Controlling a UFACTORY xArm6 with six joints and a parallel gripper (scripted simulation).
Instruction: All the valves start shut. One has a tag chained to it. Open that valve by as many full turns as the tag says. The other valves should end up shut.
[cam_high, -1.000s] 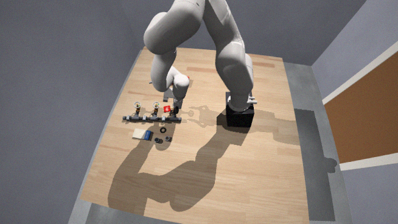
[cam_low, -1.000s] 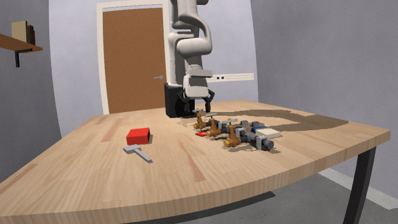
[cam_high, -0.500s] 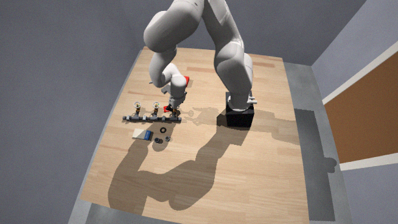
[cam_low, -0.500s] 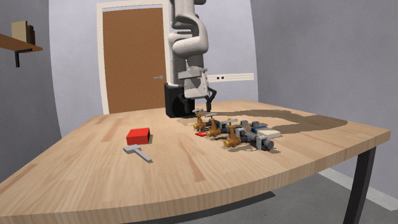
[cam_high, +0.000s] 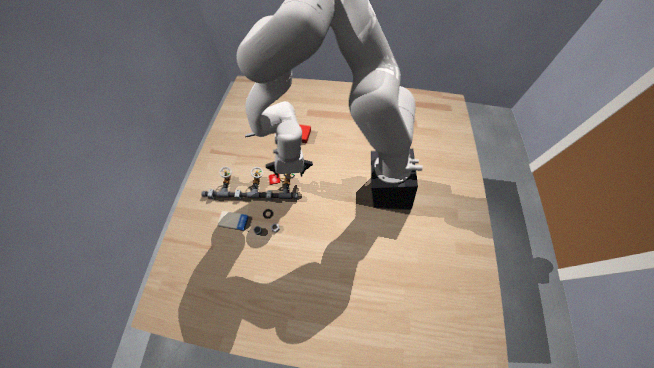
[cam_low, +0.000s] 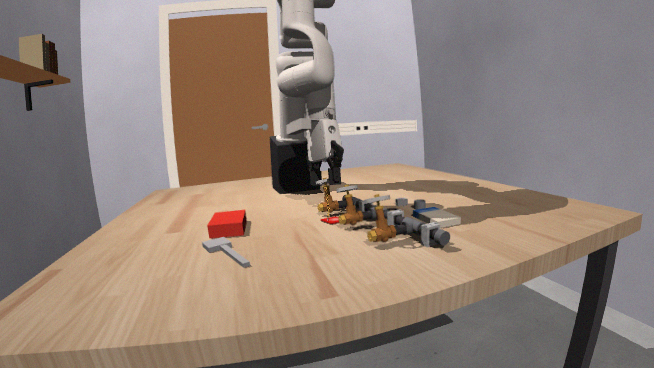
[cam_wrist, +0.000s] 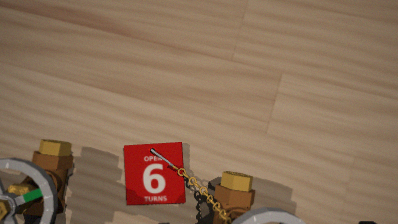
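Now: the red tag 80 mm below my hand, 80 mm ahead of it and 10 mm to the right of it. Round my hand: grey hammer-like tool (240 mm to the right, 210 mm ahead, 80 mm below); then grey box (210 mm to the left, 190 mm ahead, 70 mm below); then red box (250 mm to the right, 70 mm below, 50 mm ahead).
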